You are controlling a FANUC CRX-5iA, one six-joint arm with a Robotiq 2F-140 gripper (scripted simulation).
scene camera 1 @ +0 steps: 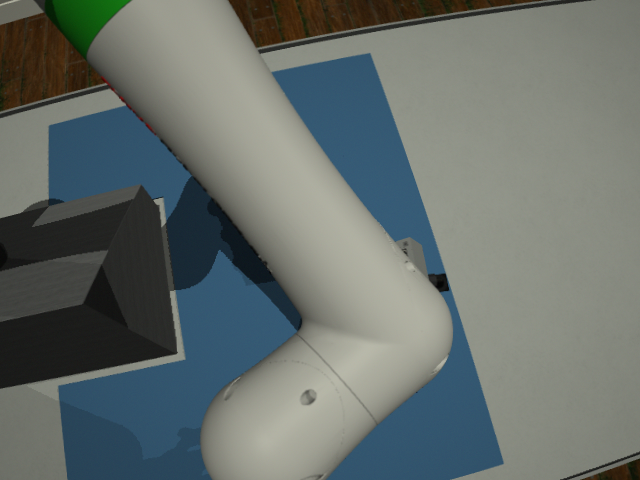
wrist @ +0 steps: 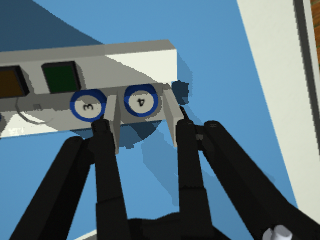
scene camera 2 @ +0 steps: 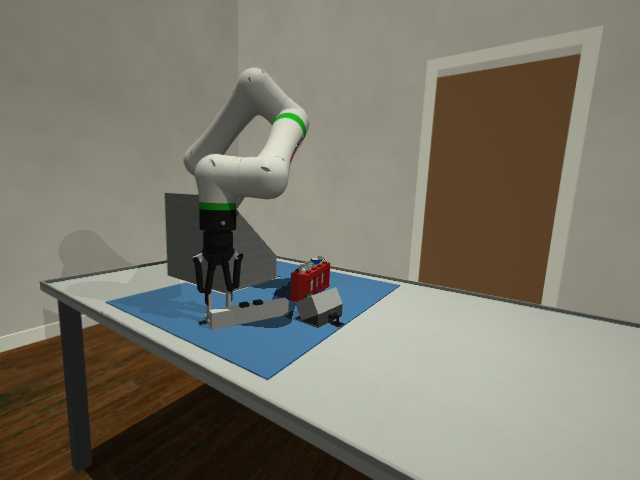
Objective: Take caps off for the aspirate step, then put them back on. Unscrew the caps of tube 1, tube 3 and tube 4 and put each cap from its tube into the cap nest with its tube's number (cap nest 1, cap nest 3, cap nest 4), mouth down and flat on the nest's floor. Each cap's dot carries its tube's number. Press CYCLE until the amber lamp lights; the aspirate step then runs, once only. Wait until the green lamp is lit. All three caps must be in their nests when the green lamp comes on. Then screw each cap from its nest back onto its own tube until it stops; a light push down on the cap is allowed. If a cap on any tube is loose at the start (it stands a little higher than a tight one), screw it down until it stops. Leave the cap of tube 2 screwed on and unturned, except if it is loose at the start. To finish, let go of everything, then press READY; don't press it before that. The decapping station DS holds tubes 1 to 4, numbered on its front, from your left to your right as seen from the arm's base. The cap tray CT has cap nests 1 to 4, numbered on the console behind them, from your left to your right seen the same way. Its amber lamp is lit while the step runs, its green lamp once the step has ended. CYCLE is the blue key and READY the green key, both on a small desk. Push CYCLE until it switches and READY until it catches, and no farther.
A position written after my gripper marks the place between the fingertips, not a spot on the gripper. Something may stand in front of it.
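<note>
What I see here is my gripper [scene camera 2: 219, 314], which the wrist view [wrist: 141, 100] shows too. There is also a key desk [scene camera 1: 414, 251].
</note>
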